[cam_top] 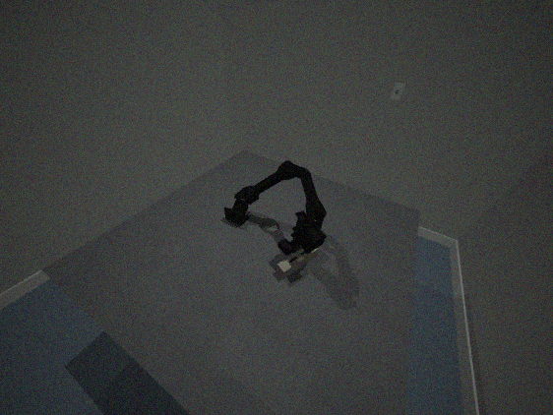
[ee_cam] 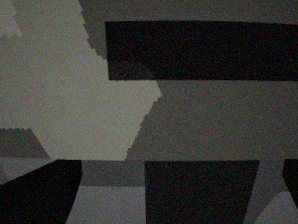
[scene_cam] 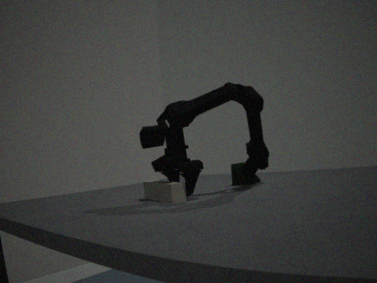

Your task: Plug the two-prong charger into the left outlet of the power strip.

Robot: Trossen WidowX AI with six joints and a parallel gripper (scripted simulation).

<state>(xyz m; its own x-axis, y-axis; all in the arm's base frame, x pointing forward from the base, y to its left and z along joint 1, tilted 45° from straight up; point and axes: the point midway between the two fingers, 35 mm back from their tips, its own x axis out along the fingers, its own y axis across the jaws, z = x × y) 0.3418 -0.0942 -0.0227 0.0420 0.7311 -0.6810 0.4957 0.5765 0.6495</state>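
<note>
The charger is 20 mm ahead of my gripper tip, 10 mm to the right of it and 10 mm above it.
</note>
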